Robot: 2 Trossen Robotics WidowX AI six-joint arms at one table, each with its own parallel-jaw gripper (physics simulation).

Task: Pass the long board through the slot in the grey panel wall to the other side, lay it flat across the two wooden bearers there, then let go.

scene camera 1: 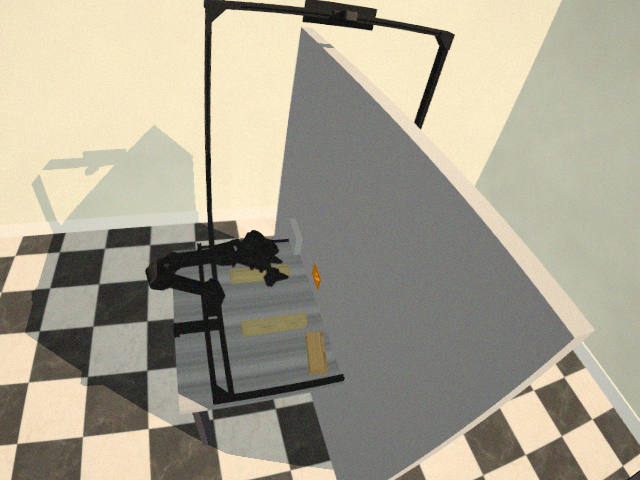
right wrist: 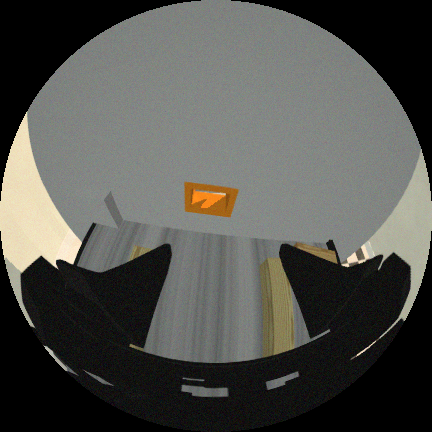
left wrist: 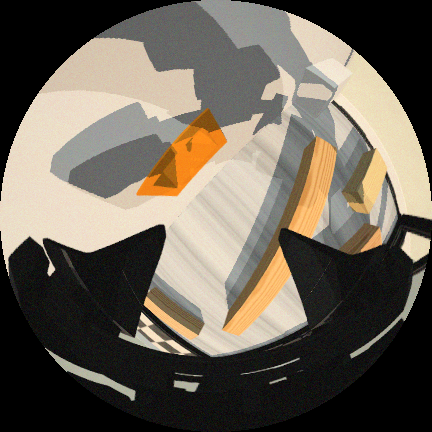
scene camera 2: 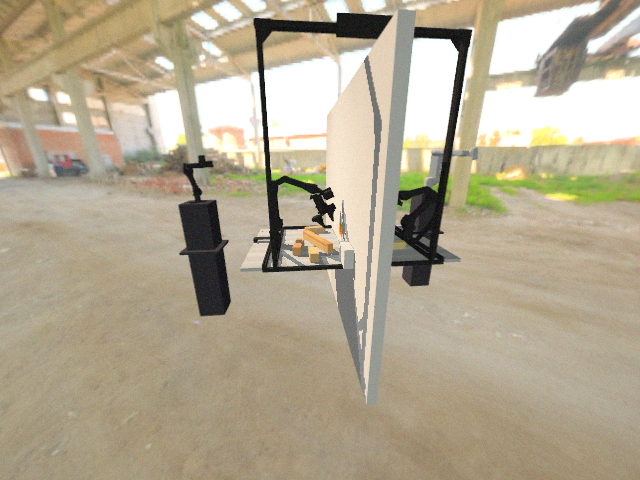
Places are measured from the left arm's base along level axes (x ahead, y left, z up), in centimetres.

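Where they show: left gripper, fingertip midpoint: (left wrist: 224,232) (scene camera 2: 329,224); right gripper, fingertip midpoint: (scene camera 1: 285,269) (right wrist: 227,250); left arm's base at its link origin: (left wrist: 320,329); right arm's base at its link origin: (scene camera 1: 211,309) (scene camera 2: 407,236).
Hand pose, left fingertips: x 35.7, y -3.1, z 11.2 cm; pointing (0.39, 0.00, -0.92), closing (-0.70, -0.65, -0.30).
Things, the pixels of their top centre, and the offset from my left fingertips. "pt": a spot on its surface instead.
- long board at its top centre: (left wrist: 284,262) (scene camera 2: 316,236) dx -8.3, dy -0.8, dz -7.2 cm
- orange-framed slot at a spot on its surface: (left wrist: 202,150) pt dx +8.2, dy -3.1, dz -5.3 cm
- nearer at its top centre: (right wrist: 283,317) (scene camera 1: 274,321) dx +32.8, dy +13.8, dz -8.7 cm
- farther at its top centre: (right wrist: 126,310) (scene camera 1: 259,270) dx +33.8, dy -12.5, dz -8.7 cm
- short wooden block at its top centre: (right wrist: 319,256) (scene camera 1: 316,350) dx +19.9, dy +28.5, dz -9.3 cm
The long board (scene camera 2: 317,241) (left wrist: 305,200) lies aslant on the left arm's side of the grey panel wall (scene camera 1: 413,258) (scene camera 2: 348,129) (right wrist: 215,100). My left gripper (scene camera 2: 325,215) (left wrist: 224,232) is open and empty above the board, near the wall. In the left wrist view the board runs beneath the right-hand finger. The orange-framed slot (scene camera 1: 316,276) (left wrist: 202,150) (right wrist: 207,214) is low in the wall. My right gripper (scene camera 1: 281,269) (right wrist: 227,250) is open and empty, facing the slot. Two pale wooden bearers, one nearer (scene camera 1: 273,324) (right wrist: 277,300) and one farther (scene camera 1: 245,275) (right wrist: 141,251), lie apart on its side.
A short wooden block (scene camera 1: 316,353) (right wrist: 320,251) lies by the wall beside the nearer bearer. On the board's side lie several short blocks (scene camera 2: 298,246) (scene camera 2: 313,254) (left wrist: 175,315). A pale bracket (scene camera 1: 296,237) (scene camera 2: 347,255) (left wrist: 320,85) stands at the wall. A black frame (scene camera 1: 208,129) (scene camera 2: 264,103) rises around the table.
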